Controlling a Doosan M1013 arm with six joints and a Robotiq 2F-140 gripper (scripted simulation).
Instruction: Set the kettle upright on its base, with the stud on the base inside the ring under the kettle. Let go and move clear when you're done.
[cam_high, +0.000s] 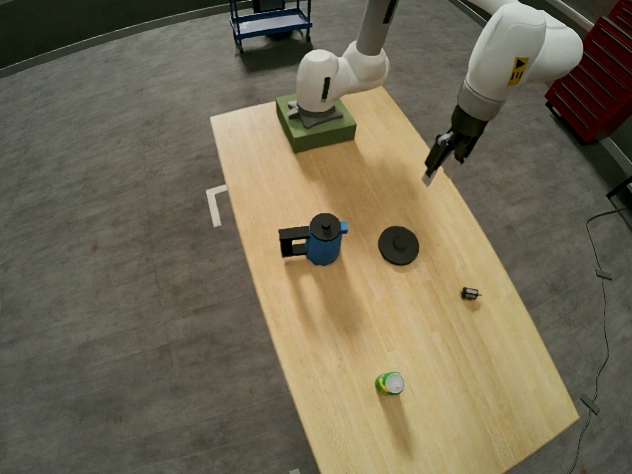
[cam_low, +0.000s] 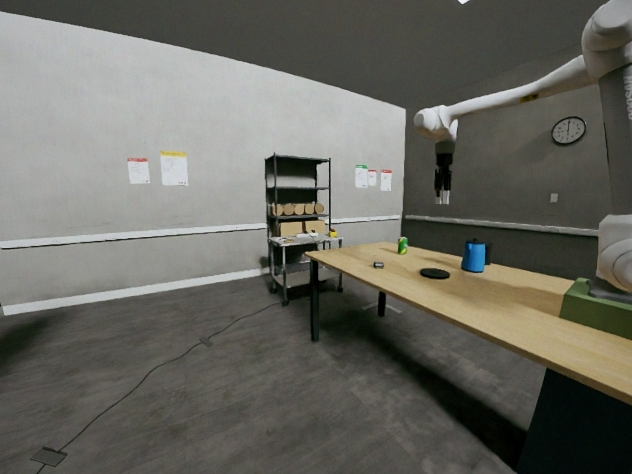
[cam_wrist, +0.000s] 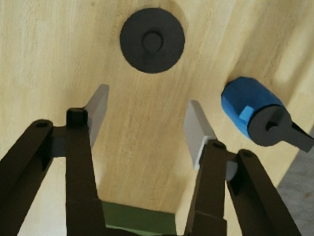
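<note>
The blue kettle lies 32 cm below my hand, 29 cm to the right of it and 12 cm behind it. From my hand the other things lie so: green can: 38 cm ahead, 35 cm below, 31 cm to the right; then round black base: 40 cm below, 1 cm to the right, 1 cm ahead.
</note>
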